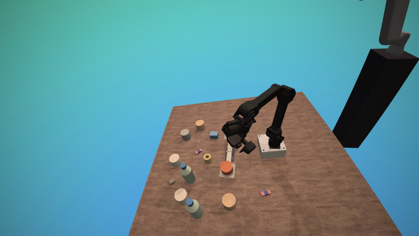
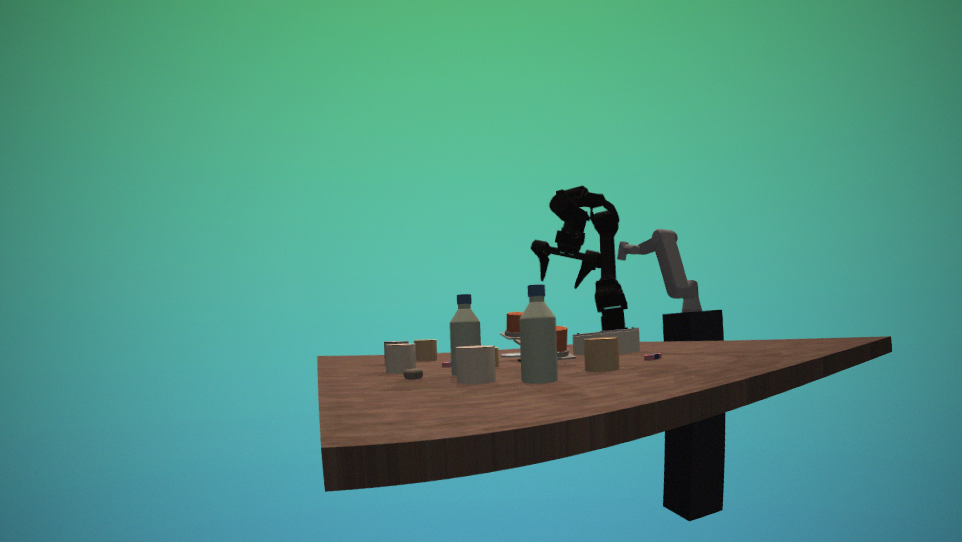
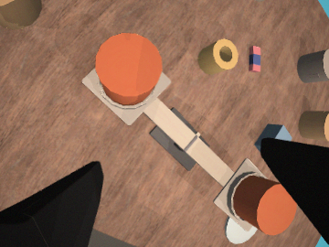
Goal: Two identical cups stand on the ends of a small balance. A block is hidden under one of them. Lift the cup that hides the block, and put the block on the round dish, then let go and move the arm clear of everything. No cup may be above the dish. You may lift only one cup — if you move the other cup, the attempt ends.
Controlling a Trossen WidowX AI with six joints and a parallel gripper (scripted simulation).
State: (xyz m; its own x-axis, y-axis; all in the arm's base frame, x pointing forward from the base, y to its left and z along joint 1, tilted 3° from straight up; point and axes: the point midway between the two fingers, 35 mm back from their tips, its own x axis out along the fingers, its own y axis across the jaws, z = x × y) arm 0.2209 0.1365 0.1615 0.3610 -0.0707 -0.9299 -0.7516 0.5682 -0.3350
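Right now the orange cup is 5 cm ahead of my gripper tip, 7 cm to the left of it and 14 cm below it. Also, from my gripper tip: blue box (18 cm ahead, 24 cm to the right, 18 cm below); grey block (5 cm ahead, 5 cm to the left, 16 cm below); yellow ring (19 cm ahead, 2 cm to the right, 18 cm below).
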